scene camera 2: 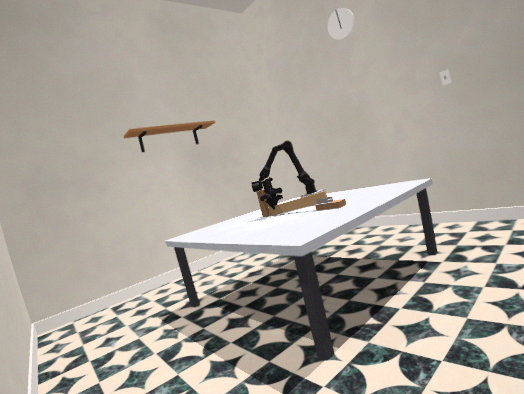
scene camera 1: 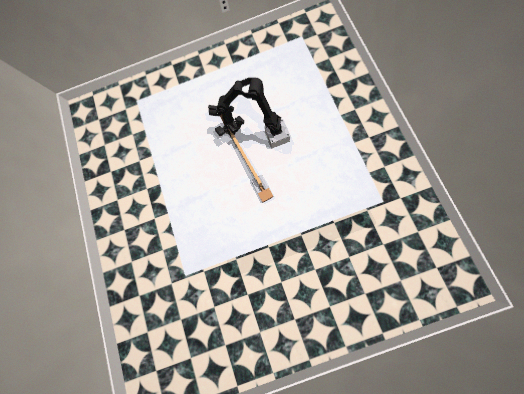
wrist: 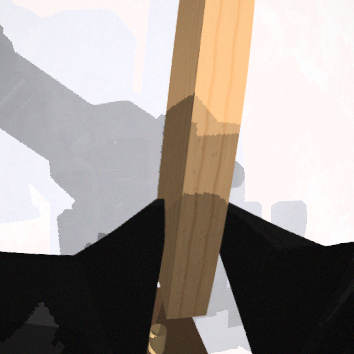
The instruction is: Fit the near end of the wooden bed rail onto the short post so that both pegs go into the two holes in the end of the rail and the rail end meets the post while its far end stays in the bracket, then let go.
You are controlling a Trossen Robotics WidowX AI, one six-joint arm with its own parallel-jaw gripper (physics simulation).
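Places are measured from the arm's base along level axes (x ahead, y right, z down), in metres.
Pixels of known places: gripper, fingertip midpoint: (scene camera 2: 275, 209) (scene camera 1: 232, 135) (wrist: 187, 206); arm's base, link origin: (scene camera 2: 311, 192) (scene camera 1: 276, 130).
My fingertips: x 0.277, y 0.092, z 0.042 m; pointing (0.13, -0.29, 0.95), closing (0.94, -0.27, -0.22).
Note:
Ahead of a thing's pixels: the offset from my fingertips to its middle. "pt": to the spot under its first point. Level surfaces: height alone.
The wooden bed rail @(dx -0.032, dy -0.175, dz -0.014 m) (scene camera 1: 246, 159) (scene camera 2: 301, 202) (wrist: 210, 165) runs from my gripper to the grey bracket (scene camera 2: 325, 200) on an orange-brown block @(dx -0.069, dy -0.404, dz +0.020 m) (scene camera 1: 266, 195) (scene camera 2: 332, 205), where its far end sits. My gripper (scene camera 1: 229, 131) (scene camera 2: 273, 205) (wrist: 187, 206) is shut on the rail close to its near end. The short post @(pt dx +0.026, dy +0.086, dz -0.034 m) (scene camera 2: 263, 206) stands upright at that end; its dark brown face shows below the rail end in the wrist view. One peg @(pt dx -0.003, dy +0.063, dz -0.018 m) (wrist: 158, 340) is exposed there, left of the rail end and outside it. The other peg and the end holes are hidden.
The arm's base (scene camera 1: 278, 137) stands on the white table @(dz +0.038 m) (scene camera 1: 305, 185) (scene camera 2: 240, 232), to the right of the gripper in scene camera 1. A wall shelf (scene camera 2: 170, 129) hangs beyond the table. The arm's shadow falls beside the rail.

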